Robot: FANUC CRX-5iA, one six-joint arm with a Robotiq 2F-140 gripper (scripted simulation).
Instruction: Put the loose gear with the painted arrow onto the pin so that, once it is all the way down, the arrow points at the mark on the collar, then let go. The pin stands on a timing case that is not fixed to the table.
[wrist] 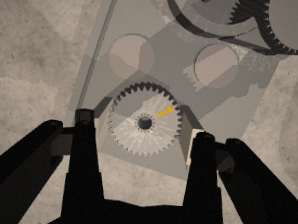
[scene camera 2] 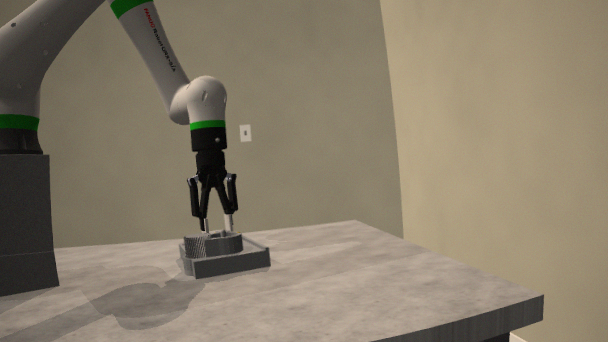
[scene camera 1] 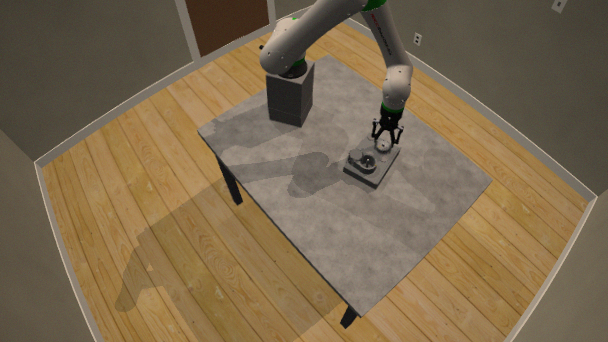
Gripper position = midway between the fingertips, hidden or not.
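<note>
Scene camera 2 shows my gripper (scene camera 2: 218, 241) and a grey timing case (scene camera 2: 204, 255). In scene camera 1 you'd see the grey timing case (scene camera 1: 370, 175) too. The wrist view shows a loose gear (wrist: 154, 135), and there's my gripper (wrist: 145, 114) in it as well.
</note>
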